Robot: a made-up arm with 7 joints.
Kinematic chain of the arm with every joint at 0, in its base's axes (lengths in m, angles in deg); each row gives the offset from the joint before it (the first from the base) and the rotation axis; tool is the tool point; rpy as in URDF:
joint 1: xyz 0 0 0.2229 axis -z
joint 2: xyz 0 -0.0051 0.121 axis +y
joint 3: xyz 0 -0.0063 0.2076 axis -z
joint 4: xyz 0 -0.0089 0.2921 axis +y
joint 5: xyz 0 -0.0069 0.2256 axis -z
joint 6: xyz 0 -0.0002 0.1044 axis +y
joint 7: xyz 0 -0.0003 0.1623 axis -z
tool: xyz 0 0 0 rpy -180 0 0
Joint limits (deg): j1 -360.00..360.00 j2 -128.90..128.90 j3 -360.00..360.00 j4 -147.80..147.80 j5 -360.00..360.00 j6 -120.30..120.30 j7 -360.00..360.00
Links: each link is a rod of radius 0.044 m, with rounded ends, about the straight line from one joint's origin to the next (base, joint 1, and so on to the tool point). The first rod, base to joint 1, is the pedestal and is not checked.
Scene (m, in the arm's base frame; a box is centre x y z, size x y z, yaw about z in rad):
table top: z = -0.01
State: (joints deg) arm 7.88 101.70 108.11 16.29 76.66 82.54 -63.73
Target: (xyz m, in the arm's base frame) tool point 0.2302 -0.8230 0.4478
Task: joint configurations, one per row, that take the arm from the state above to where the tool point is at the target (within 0.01 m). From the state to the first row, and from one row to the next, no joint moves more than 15 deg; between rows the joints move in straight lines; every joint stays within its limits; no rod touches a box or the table.
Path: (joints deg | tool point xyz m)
1: 20.83 100.27 105.46 19.42 75.19 79.62 -63.73 | 0.7513 -0.4119 0.3996
2: 33.78 98.83 102.82 22.56 73.72 76.71 -63.73 | 0.6172 -0.5946 0.4189
3: 46.72 97.40 100.17 25.69 72.25 73.79 -63.73 | 0.4392 -0.7351 0.4350
4: 59.67 95.97 97.52 28.82 70.78 70.87 -63.73 | 0.2302 -0.8230 0.4478

